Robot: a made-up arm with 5 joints.
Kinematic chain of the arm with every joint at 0, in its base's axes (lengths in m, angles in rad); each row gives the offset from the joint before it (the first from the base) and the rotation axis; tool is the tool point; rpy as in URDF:
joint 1: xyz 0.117 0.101 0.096 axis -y
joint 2: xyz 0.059 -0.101 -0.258 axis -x
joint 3: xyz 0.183 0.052 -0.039 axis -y
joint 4: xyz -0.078 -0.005 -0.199 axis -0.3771 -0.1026 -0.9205
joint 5: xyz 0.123 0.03 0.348 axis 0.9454 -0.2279 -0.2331
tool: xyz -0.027 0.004 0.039 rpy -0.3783 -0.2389 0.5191
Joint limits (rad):
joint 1: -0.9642..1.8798
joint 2: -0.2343..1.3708
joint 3: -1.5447..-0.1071
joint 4: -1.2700..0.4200
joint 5: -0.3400..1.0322
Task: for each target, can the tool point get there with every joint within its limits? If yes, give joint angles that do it. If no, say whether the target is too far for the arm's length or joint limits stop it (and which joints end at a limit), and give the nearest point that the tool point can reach.
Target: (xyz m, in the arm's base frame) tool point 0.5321 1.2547 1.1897
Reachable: no: too far | nearest point 0.3012 0.1218 0.5815 | short by 1.306 m
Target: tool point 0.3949 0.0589 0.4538
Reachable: yes | joints 1.4614 0.8344 -0.6932 -0.8528 0.7604
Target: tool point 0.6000 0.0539 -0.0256
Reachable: yes | joints 0.3835 1.0908 -1.0960 -0.0420 0.8800
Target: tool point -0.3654 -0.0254 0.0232
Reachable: no: joint limits stop it (at a limit: joint 1, joint 2, joint 3, joint 4, joint 5) | nearest point 0.0077 0.1448 -0.2977 | short by 0.521 m
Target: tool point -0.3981 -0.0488 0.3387
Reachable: no: joint limits stop it (at a limit: joint 1, joint 2, joint 3) | nearest point 0.1239 0.0435 0.3945 | short by 0.533 m
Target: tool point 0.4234 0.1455 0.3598
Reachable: yes | joints 1.4221 1.1728 -0.2819 -0.0603 0.5562
